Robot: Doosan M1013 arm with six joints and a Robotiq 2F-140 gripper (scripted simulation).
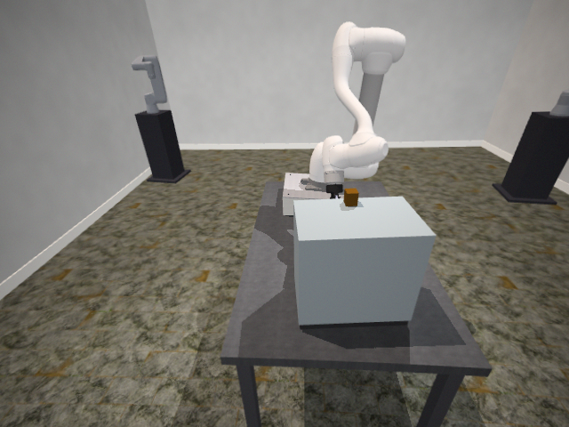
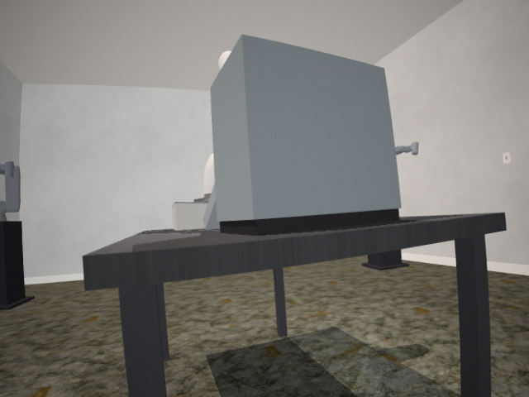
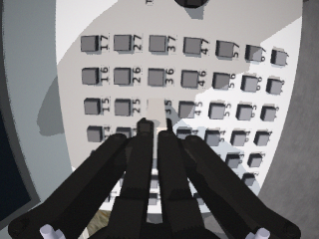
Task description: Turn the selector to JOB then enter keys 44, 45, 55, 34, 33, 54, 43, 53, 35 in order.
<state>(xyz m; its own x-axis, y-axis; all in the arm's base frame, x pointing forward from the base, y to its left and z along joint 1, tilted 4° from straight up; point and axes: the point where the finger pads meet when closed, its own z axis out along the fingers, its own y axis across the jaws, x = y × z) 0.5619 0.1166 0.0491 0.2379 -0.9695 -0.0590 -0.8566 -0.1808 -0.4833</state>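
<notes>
The key lies 70 mm below my hand, 50 mm behind it and 20 mm to the left of it. Also, from my hand: black selector knob (130 mm to the right, 40 mm below, 20 mm ahead); white keypad panel (90 mm below, 20 mm ahead, 10 mm to the right).
</notes>
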